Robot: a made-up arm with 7 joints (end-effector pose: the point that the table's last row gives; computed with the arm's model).
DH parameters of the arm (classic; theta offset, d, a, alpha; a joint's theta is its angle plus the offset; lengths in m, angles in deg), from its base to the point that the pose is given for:
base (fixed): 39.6 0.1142 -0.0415 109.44
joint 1: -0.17 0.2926 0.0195 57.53
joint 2: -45 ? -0.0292 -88.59
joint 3: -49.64 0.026 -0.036 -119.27
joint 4: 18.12 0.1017 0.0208 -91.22
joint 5: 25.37 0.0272 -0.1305 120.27
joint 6: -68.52 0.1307 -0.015 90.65
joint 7: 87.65 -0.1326 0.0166 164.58
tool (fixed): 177.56 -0.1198 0 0
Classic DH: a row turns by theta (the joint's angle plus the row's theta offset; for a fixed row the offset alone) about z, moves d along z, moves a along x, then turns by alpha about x.
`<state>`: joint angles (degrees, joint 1 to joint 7).
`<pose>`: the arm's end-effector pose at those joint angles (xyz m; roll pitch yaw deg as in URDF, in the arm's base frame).
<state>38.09 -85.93 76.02 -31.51 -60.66 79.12 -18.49</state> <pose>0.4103 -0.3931 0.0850 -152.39 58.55 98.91</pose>
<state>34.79 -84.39 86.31 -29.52 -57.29 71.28 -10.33</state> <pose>0.4292 -0.3931 0.0420 -119.23 52.43 126.54</pose>
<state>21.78 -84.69 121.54 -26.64 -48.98 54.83 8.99</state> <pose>0.4322 -0.3670 -0.1247 -73.30 6.15 157.65</pose>
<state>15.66 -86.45 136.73 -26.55 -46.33 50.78 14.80</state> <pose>0.3964 -0.3574 -0.1918 -61.41 -14.92 159.84</pose>
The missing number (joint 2, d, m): 0.0671
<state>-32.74 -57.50 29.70 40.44 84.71 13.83 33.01</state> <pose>0.0273 -0.3771 0.1164 148.44 -6.64 45.58</pose>
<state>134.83 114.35 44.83 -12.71 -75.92 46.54 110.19</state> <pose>0.1463 -0.0572 0.0899 24.74 32.71 -151.83</pose>
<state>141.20 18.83 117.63 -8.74 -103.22 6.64 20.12</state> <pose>0.3891 -0.3165 0.0295 121.67 -12.09 163.30</pose>
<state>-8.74 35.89 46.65 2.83 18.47 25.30 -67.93</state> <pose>0.0699 -0.1199 0.1958 159.36 -10.81 -173.11</pose>
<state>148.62 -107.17 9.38 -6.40 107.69 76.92 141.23</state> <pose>0.2829 -0.1595 -0.0085 -131.22 -74.62 -72.00</pose>
